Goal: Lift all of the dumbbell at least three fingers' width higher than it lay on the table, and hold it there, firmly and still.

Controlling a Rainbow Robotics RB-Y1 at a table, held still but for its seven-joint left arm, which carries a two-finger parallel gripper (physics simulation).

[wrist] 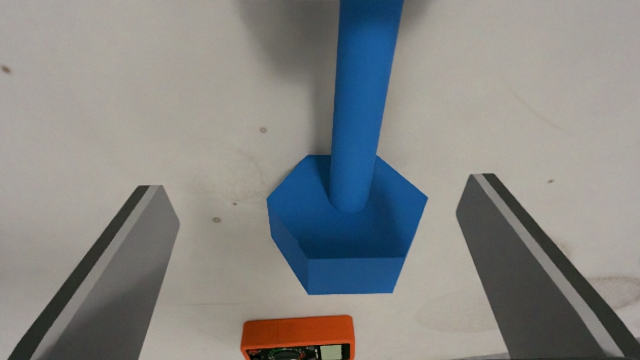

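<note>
A blue dumbbell lies on the pale table in the wrist view. Its near hexagonal head shows at the middle of the view, and its bar runs up from the head to the top edge. The far head is outside the view. My gripper is wide open, with one finger to the left and one to the right of the near head. There is a gap between each finger and the head, and neither finger touches it.
An orange box with an electronic board inside shows at the bottom edge, close below the near head. The table has small dark marks and faint stains. A shadow falls to the left of the bar.
</note>
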